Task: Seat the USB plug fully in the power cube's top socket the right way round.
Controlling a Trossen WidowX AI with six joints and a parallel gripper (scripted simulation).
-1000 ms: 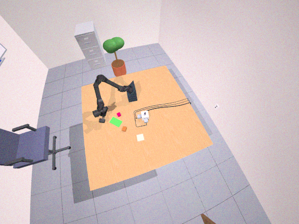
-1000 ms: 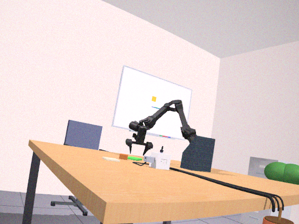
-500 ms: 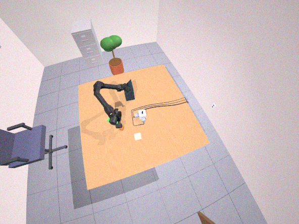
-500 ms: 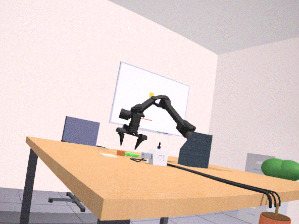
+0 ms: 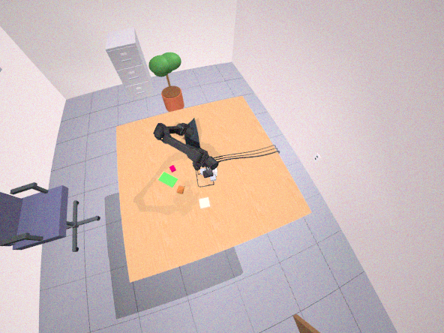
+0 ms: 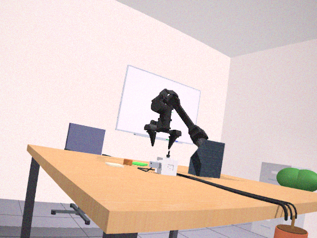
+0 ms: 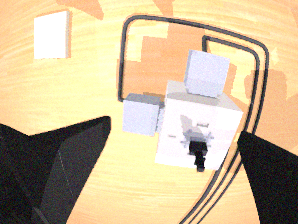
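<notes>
The dark USB plug lies 40 mm to the left of my gripper tip, 30 mm below it and 30 mm behind it. Also, from my gripper tip: pink block (260 mm to the right, 120 mm behind, 110 mm below); then white pad (200 mm ahead, 110 mm below, 60 mm to the right); then orange block (210 mm to the right, 100 mm below, 70 mm ahead).
</notes>
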